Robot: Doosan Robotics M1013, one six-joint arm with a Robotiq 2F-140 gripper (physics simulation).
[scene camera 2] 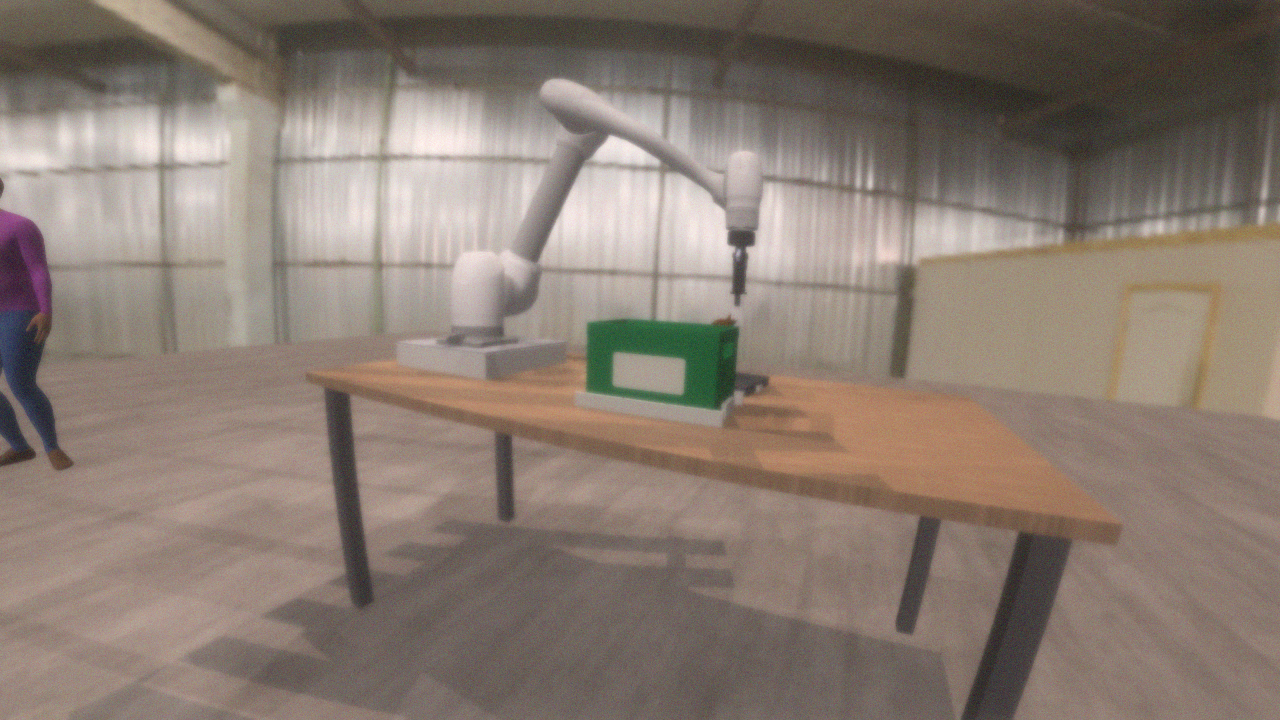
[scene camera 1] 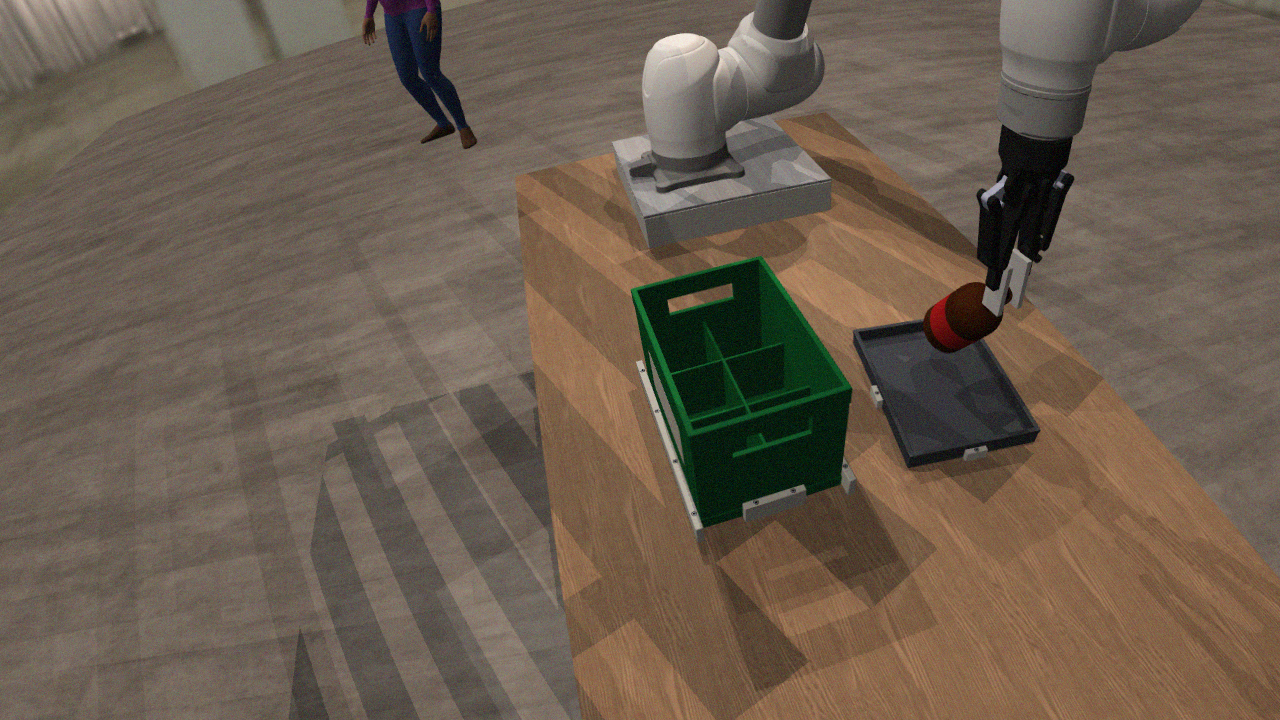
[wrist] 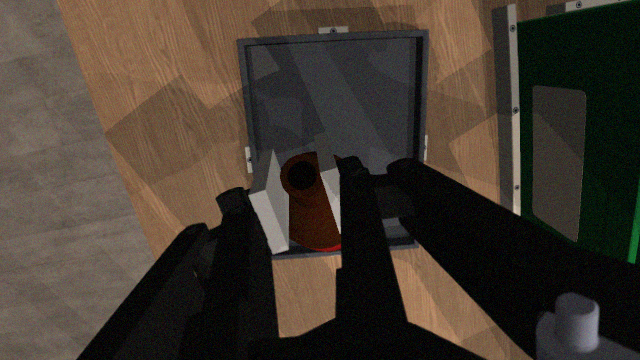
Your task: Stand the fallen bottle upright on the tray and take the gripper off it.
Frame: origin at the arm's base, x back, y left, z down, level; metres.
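Seen in the pictures: gripper, fingertip midpoint: [scene camera 2: 737, 319] [scene camera 1: 1001, 305] [wrist: 301, 164]; arm's base at its link origin: [scene camera 2: 477, 343] [scene camera 1: 691, 166].
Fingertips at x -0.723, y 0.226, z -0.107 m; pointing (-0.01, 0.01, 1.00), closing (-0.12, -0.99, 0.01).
Note:
Pixels of each thing's top centre, then the offset from my fingertips to it. Level surfaces: height alone.
- dark grey tray at its top centre: [wrist: 339, 156] [scene camera 1: 942, 376] [scene camera 2: 714, 375] dz +0.153, dx +0.045, dy -0.035 m
- green crate with dividers, top centre: [scene camera 1: 730, 333] [scene camera 2: 666, 324] dz +0.003, dx +0.072, dy -0.336 m
- wooden table at its surface level: dz +0.178 m
The brown bottle with a red band [scene camera 1: 954, 320] [scene camera 2: 722, 321] [wrist: 312, 222] is tilted, its neck up between the finger pads and its base to the lower left in scene camera 1. My gripper [scene camera 1: 1007, 288] [scene camera 2: 736, 313] [wrist: 301, 164] is shut on the bottle's neck and points down. The bottle is raised above the back part of the dark grey tray [scene camera 1: 948, 407] [scene camera 2: 752, 383] [wrist: 370, 90]; in scene camera 2 a bit of it shows above the crate's top edge. The fingers hide part of the bottle in the wrist view.
A green crate with dividers [scene camera 1: 769, 479] [scene camera 2: 707, 367] [wrist: 610, 150] stands beside the tray, within pale brackets on the wooden table [scene camera 1: 1118, 537] [scene camera 2: 939, 456] [wrist: 175, 45]. The arm's grey base block [scene camera 1: 742, 210] [scene camera 2: 487, 360] is behind it. A person [scene camera 1: 416, 49] [scene camera 2: 19, 268] stands off the table.

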